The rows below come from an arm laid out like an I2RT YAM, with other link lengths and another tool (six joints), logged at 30 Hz.
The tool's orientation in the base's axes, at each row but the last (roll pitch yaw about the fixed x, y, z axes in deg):
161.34 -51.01 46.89
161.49 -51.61 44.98
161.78 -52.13 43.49
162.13 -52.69 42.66
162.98 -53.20 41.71
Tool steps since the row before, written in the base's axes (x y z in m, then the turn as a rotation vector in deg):
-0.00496 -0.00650 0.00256 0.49 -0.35 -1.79
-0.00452 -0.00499 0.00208 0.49 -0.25 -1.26
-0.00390 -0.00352 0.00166 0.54 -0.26 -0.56
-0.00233 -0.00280 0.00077 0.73 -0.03 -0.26
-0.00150 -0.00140 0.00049 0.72 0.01 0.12
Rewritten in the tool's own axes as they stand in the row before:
-0.00313 0.00332 -0.00725 -1.34 0.19 1.32
-0.00255 0.00240 -0.00612 -0.88 0.21 1.03
-0.00191 0.00149 -0.00495 -0.31 0.37 0.66
-0.00158 0.00148 -0.00303 0.11 0.32 0.70
-0.00084 0.00061 -0.00184 0.42 0.34 0.49

